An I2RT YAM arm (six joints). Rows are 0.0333 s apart.
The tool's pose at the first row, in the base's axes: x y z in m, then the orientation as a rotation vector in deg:
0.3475 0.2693 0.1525 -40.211 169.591 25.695
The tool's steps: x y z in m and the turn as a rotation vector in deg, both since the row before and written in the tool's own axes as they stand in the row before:
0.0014 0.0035 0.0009 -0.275 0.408 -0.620
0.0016 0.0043 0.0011 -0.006 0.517 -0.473
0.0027 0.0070 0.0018 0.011 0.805 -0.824
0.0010 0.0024 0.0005 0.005 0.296 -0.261
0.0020 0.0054 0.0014 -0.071 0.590 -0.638
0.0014 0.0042 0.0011 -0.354 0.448 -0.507
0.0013 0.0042 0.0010 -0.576 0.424 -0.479
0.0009 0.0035 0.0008 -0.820 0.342 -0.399
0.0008 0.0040 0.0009 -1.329 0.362 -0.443
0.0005 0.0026 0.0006 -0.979 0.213 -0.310
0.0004 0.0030 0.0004 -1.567 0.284 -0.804
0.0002 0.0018 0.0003 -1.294 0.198 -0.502
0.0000 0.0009 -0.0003 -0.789 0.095 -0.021
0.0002 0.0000 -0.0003 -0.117 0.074 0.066
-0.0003 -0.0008 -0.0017 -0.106 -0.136 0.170
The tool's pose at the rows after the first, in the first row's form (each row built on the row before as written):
0.3447 0.2720 0.1524 -41.314 169.662 25.977
0.3413 0.2753 0.1523 -42.229 169.905 25.837
0.3356 0.2805 0.1521 -43.784 170.228 25.579
0.3336 0.2822 0.1521 -44.296 170.365 25.484
0.3292 0.2862 0.1520 -45.499 170.573 25.411
0.3259 0.2893 0.1519 -46.474 170.718 25.811
0.3226 0.2924 0.1520 -47.418 170.853 26.560
0.3200 0.2950 0.1521 -48.227 170.952 27.710
0.3172 0.2981 0.1523 48.927 -170.264 -29.508
0.3154 0.3001 0.1525 49.321 -169.479 -30.801
0.3135 0.3024 0.1531 50.407 -168.167 -32.900
0.3123 0.3038 0.1534 51.044 -167.137 -34.632
0.3119 0.3044 0.1540 50.996 -166.599 -35.679
0.3118 0.3042 0.1543 50.887 -166.484 -35.792
0.3127 0.3031 0.1556 50.612 -166.587 -36.013

